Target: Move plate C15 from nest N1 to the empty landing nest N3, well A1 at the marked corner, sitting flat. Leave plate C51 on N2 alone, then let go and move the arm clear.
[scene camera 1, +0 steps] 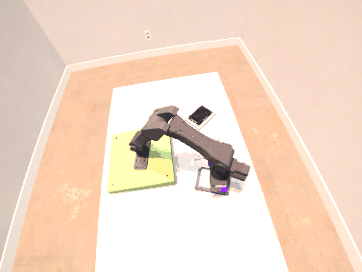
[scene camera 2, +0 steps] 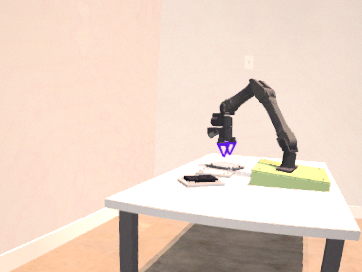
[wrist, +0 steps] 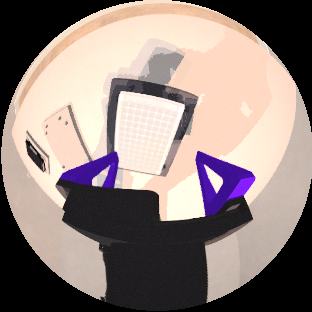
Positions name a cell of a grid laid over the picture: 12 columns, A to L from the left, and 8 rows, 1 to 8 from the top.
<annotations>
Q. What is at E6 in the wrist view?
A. My gripper.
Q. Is my gripper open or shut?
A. Open.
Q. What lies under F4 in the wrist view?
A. A white gridded plate.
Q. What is my gripper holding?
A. Nothing.
</annotations>
